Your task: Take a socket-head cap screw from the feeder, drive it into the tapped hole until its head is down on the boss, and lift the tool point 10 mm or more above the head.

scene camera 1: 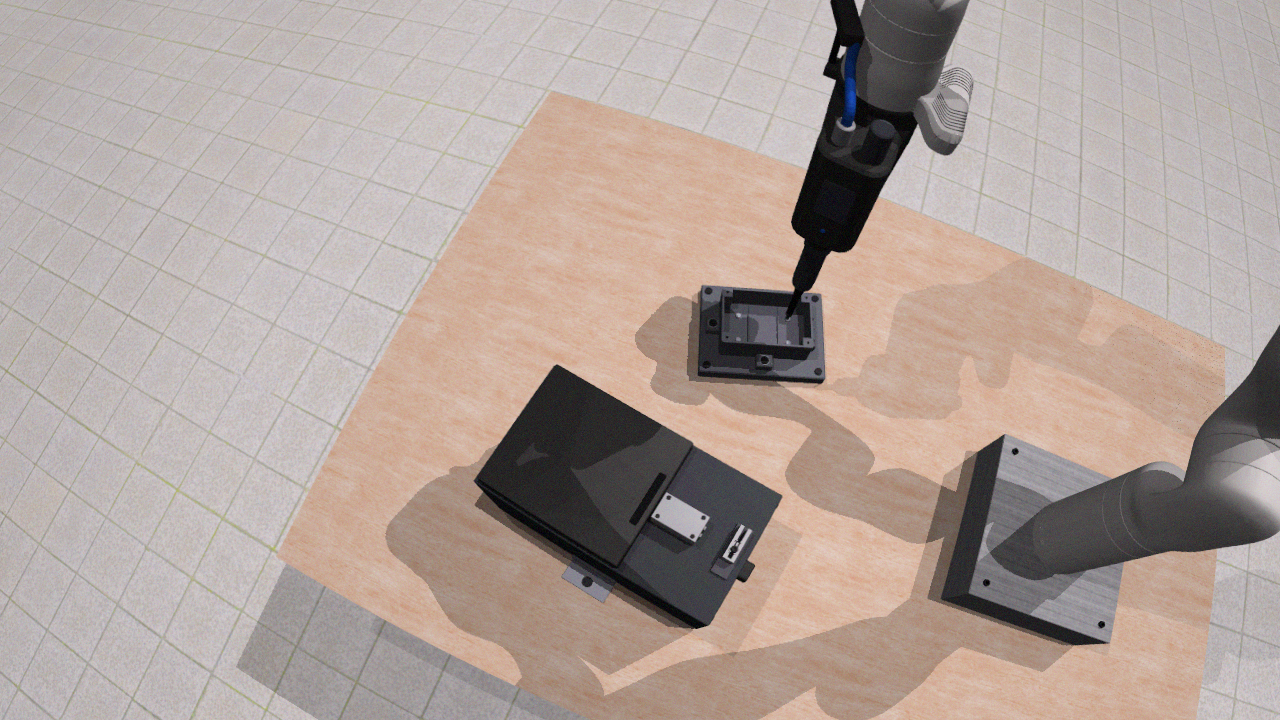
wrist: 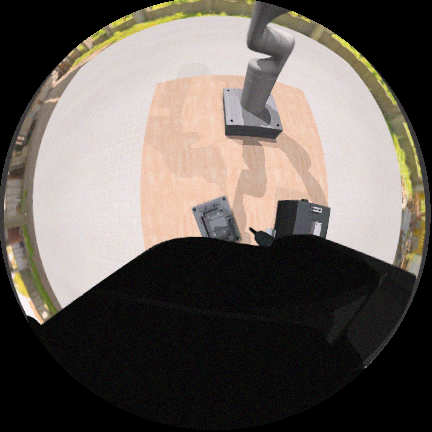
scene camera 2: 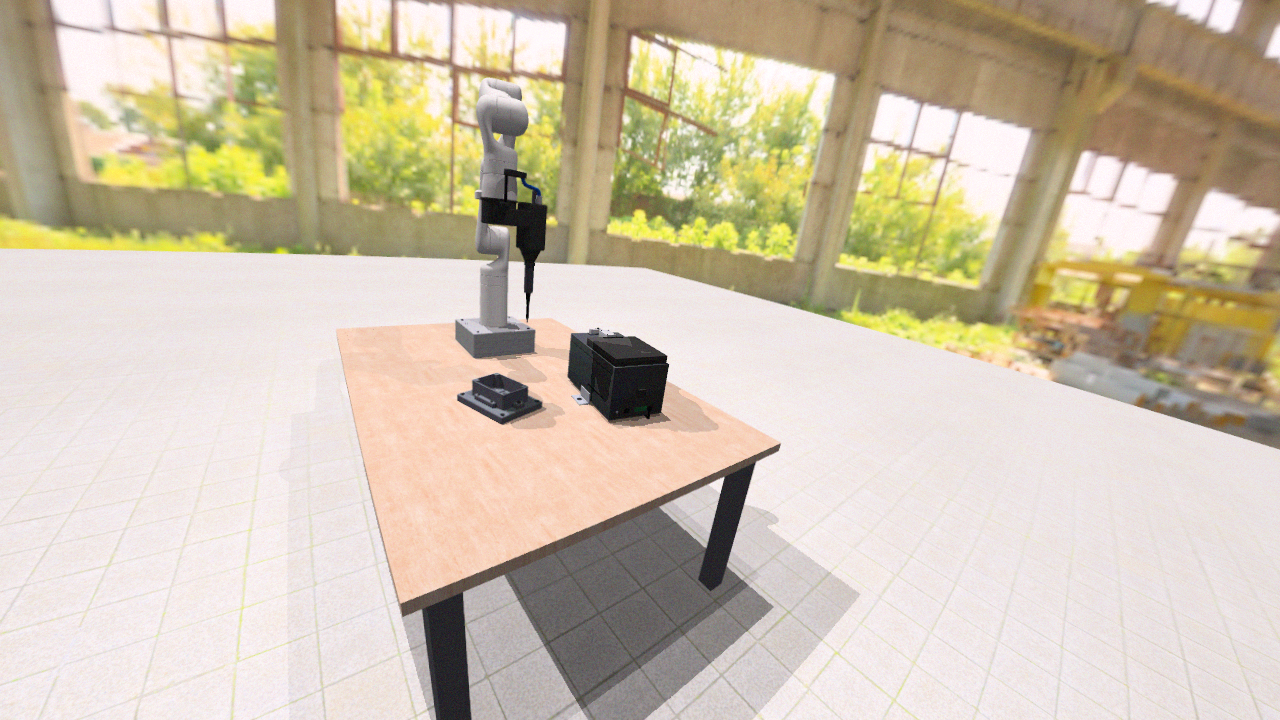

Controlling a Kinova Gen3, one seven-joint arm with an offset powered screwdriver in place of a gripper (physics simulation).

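The feeder point(scene camera 1: 586, 447) point(scene camera 2: 637, 386) point(wrist: 292, 218) is a black box with a small silver pick-up fitting point(scene camera 1: 737, 543) point(wrist: 316, 209) on its lower deck. The dark grey workpiece point(scene camera 1: 704, 351) point(scene camera 2: 499, 416) point(wrist: 197, 214) is a flat plate with a raised open-topped housing. Small bosses with dark holes stand beside the housing, one at its left point(scene camera 1: 712, 322) and one at its front point(scene camera 1: 763, 360); I cannot tell which is the task's hole. My screwdriver's tool point point(scene camera 1: 788, 317) point(scene camera 2: 527, 319) point(wrist: 251, 229) hangs high over the table, pointing down. Whether a screw sits on it is too small to tell.
The arm's square grey base block point(scene camera 1: 1065, 537) point(scene camera 2: 494, 342) point(wrist: 252, 131) is mounted on the wooden table point(scene camera 1: 501, 223) point(scene camera 2: 465, 483) point(wrist: 175, 200). A small metal tab point(scene camera 1: 588, 582) sticks out from the feeder's side. The black tool body point(wrist: 215, 320) fills the lower wrist view.
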